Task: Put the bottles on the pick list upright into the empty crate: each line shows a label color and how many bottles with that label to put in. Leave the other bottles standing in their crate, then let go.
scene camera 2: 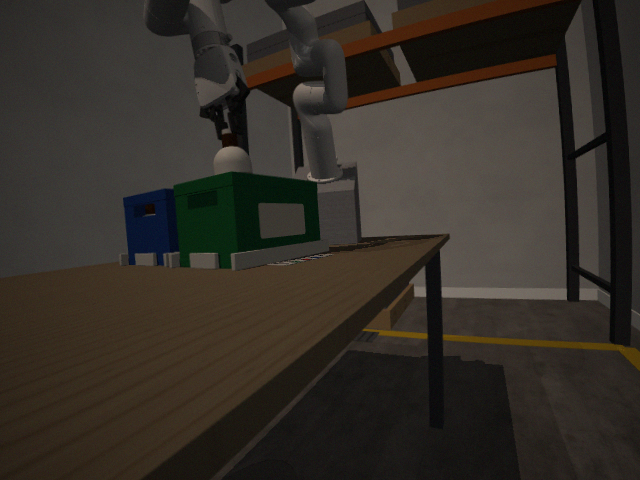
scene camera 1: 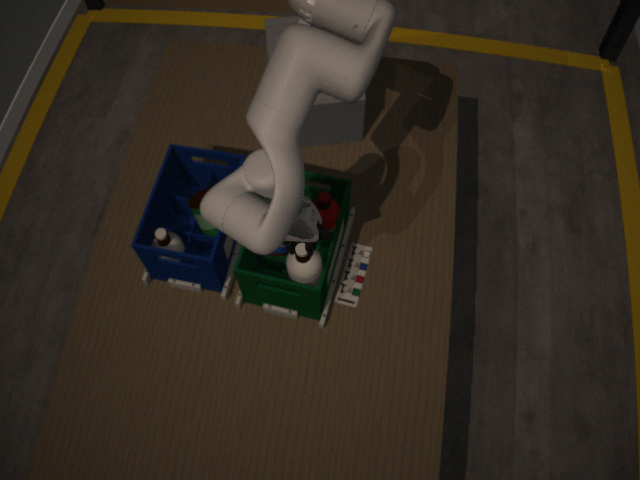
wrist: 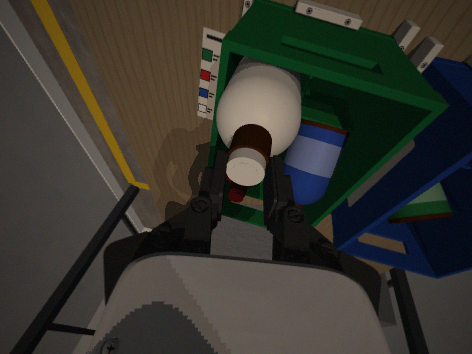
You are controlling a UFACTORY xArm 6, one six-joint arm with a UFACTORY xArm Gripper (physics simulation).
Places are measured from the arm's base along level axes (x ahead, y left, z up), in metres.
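Pixels of known places: gripper, fingertip midpoint: [scene camera 2: 231, 136] [scene camera 1: 302, 248] [wrist: 246, 167]; arm's base at its link origin: [scene camera 2: 325, 175].
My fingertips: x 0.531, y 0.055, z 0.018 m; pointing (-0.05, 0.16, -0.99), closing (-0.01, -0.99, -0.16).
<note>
Ahead of a thing's pixels: the offset from my fingertips to its middle. "spot": to the spot under its first point.
My gripper [scene camera 1: 301, 248] [scene camera 2: 227, 135] [wrist: 246, 167] is shut on the dark neck of a white bottle @[dx +0.003, dy +0.002, dz -0.065 m] [scene camera 1: 305, 267] [scene camera 2: 232, 160] [wrist: 262, 102]. It holds the bottle raised, shoulder above the rim of the green crate @[spot: dx +0.042, dy -0.049, dz -0.153 m] [scene camera 1: 279, 294] [scene camera 2: 206, 227] [wrist: 280, 25]; the bottle's lower part is hidden behind the crate wall in scene camera 2. In the green crate are a blue-labelled bottle @[dx -0.127, dy -0.082, dz -0.126 m] [wrist: 312, 160] and a red bottle @[dx -0.179, dy +0.015, dz -0.170 m] [scene camera 1: 325, 211] [wrist: 236, 194]. The blue crate @[dx -0.123, dy -0.279, dz -0.168 m] [scene camera 1: 180, 268] [scene camera 2: 149, 232] holds a white bottle @[dx -0.035, dy -0.326, dz -0.170 m] [scene camera 1: 169, 241] and a green-labelled bottle @[dx -0.118, dy -0.232, dz -0.174 m] [scene camera 1: 206, 222] [wrist: 430, 205].
The pick list @[dx -0.074, dy +0.101, dz -0.254 m] [scene camera 1: 354, 273] [scene camera 2: 305, 259] [wrist: 212, 45] lies beside the green crate, with green, red, blue and white squares; its numbers are too small to read. White brackets @[spot: dx +0.052, dy -0.052, dz -0.226 m] [scene camera 1: 279, 310] [wrist: 328, 14] surround the crates. The arm's grey base block [scene camera 1: 333, 124] stands behind them.
</note>
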